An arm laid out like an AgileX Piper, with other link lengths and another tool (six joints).
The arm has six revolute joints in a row. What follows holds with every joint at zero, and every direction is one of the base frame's.
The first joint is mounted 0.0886 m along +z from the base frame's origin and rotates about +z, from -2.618 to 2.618 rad.
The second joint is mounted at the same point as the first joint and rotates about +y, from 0 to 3.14 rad.
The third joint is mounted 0.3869 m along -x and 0.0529 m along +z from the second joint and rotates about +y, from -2.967 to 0 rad.
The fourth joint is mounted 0.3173 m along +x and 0.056 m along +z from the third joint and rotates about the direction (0.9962, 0, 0.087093), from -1.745 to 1.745 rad.
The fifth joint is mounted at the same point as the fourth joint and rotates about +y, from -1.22 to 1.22 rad.
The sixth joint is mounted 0.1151 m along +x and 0.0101 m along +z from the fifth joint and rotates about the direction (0.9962, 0, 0.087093), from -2.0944 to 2.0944 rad.
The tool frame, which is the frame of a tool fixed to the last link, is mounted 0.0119 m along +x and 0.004 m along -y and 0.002 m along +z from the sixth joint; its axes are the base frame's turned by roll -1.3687, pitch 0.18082 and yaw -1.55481 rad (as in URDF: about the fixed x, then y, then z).
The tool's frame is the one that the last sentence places.
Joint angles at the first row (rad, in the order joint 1, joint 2, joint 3, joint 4, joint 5, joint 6):
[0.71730, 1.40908, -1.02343, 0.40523, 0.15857, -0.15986]
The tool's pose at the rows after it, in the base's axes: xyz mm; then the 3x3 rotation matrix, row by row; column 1 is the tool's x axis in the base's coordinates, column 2 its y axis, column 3 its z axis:
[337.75 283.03 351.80], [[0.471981 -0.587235 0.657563], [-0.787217 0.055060 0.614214], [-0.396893 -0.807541 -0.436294]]
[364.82 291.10 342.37], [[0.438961 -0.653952 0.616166], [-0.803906 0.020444 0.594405], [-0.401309 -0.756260 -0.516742]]
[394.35 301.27 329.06], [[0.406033 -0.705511 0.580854], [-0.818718 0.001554 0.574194], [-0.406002 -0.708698 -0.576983]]
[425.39 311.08 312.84], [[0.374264 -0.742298 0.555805], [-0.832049 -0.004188 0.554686], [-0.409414 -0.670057 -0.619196]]
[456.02 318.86 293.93], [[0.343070 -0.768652 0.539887], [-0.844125 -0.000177 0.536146], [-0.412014 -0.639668 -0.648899]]
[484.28 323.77 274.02], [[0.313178 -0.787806 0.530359], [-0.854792 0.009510 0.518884], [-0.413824 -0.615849 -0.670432]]
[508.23 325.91 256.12], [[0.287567 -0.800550 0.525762], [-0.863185 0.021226 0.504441], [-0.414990 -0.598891 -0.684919]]
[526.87 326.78 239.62], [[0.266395 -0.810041 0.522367], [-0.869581 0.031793 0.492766], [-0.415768 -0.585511 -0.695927]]
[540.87 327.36 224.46], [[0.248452 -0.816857 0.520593], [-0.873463 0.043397 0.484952], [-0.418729 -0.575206 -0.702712]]
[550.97 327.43 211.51], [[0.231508 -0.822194 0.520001], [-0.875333 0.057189 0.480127], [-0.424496 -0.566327 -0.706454]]
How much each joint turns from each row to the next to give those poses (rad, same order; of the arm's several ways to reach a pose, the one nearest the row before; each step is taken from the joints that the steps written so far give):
[-0.04414, 0.06662, -0.09090, -0.00827, 0.14651, 0.01089]
[-0.03308, 0.08385, -0.09285, -0.00440, 0.10950, 0.01322]
[-0.02572, 0.09316, -0.09298, -0.00309, 0.07839, 0.01507]
[-0.02271, 0.09556, -0.09066, -0.00214, 0.05233, 0.01356]
[-0.02138, 0.09241, -0.08350, -0.00103, 0.03245, 0.01166]
[-0.02041, 0.08424, -0.07401, -0.00080, 0.02027, 0.01020]
[-0.01850, 0.07035, -0.06242, -0.00060, 0.01293, 0.00779]
[-0.01449, 0.05682, -0.04745, 0.00034, 0.00665, 0.00557]
[-0.01058, 0.04513, -0.03271, 0.00494, -0.00182, 0.00232]
[-0.00808, 0.03395, -0.02040, 0.00898, -0.00679, 0.00109]

